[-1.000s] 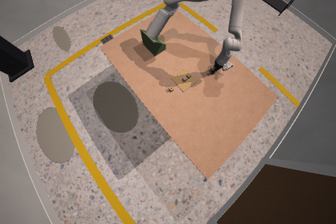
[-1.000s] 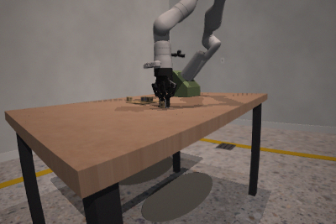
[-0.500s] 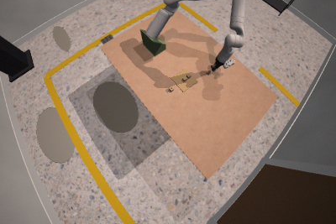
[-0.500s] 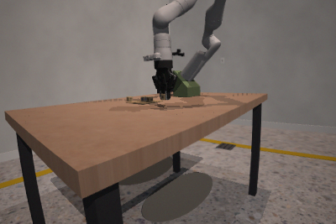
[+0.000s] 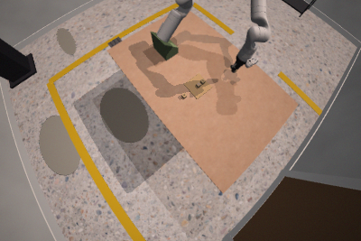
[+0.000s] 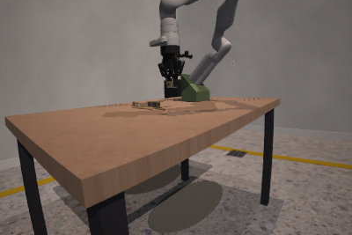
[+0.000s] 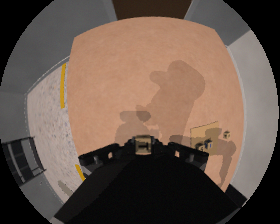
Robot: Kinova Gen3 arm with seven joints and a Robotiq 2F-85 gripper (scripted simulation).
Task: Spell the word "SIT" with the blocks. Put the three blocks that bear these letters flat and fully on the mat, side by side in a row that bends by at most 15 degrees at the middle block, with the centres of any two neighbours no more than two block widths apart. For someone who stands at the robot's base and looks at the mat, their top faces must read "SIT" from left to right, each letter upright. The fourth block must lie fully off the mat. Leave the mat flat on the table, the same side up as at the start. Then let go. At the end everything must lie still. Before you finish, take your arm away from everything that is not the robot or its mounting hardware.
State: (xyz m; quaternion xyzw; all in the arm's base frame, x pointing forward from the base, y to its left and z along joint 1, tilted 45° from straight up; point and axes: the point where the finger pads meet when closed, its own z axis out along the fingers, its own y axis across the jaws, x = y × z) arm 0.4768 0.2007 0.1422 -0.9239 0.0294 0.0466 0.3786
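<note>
Right now the tan mat is 9 cm behind my hand, 23 cm to the right of it and 11 cm below it.
</note>
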